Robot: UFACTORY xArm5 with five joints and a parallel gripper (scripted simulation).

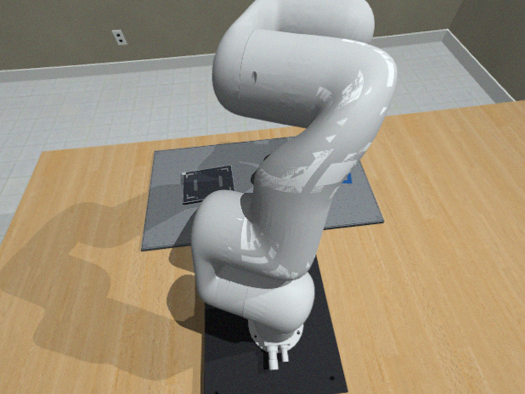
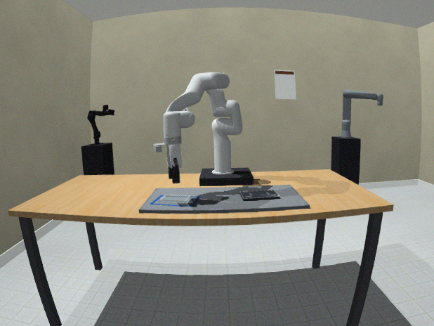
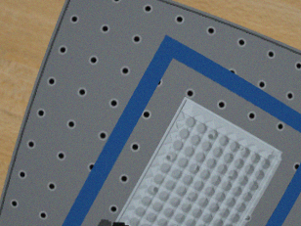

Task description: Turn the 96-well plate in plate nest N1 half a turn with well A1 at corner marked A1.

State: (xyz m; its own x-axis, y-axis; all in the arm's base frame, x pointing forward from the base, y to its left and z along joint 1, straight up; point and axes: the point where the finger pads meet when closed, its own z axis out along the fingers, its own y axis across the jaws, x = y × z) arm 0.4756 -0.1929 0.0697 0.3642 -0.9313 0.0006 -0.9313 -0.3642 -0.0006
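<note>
My gripper is now 90 mm above the white 96-well plate. Round my hand: plate nest (370 mm to the left, 90 mm below, 50 mm behind); then A1 label (450 mm to the left, 90 mm below, 10 mm behind).
</note>
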